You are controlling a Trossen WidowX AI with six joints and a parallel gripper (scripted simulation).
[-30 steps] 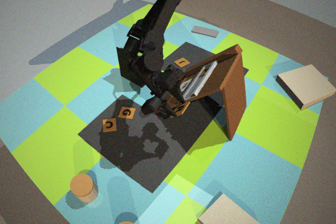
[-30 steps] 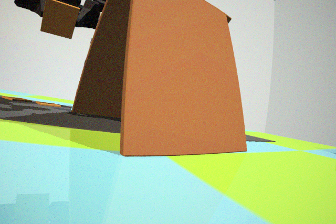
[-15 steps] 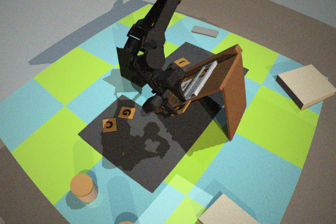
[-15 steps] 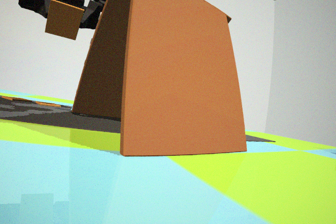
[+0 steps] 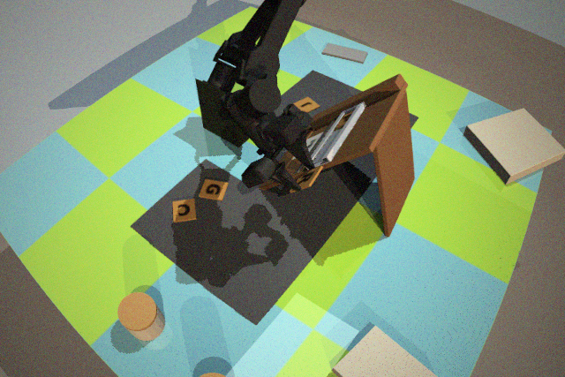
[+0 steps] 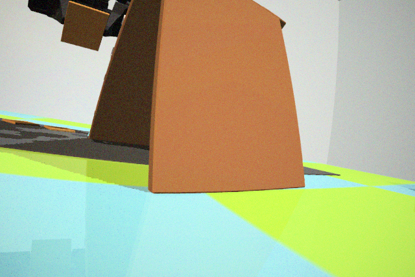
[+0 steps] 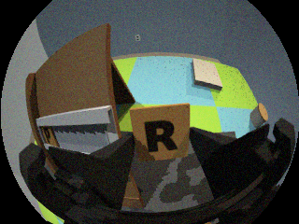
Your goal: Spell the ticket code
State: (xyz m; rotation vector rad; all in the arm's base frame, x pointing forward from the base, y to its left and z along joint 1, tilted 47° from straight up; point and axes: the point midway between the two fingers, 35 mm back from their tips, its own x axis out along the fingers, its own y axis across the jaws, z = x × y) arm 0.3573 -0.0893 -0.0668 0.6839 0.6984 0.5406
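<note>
Right now my gripper tip is 10 cm past the white ticket, 15 cm to the right of it and 8 cm above it. Also, from my gripper tip: dark mat (18 cm behind, 12 cm to the left, 17 cm below); then grey slab (35 cm behind, 66 cm to the left, 16 cm below).
</note>
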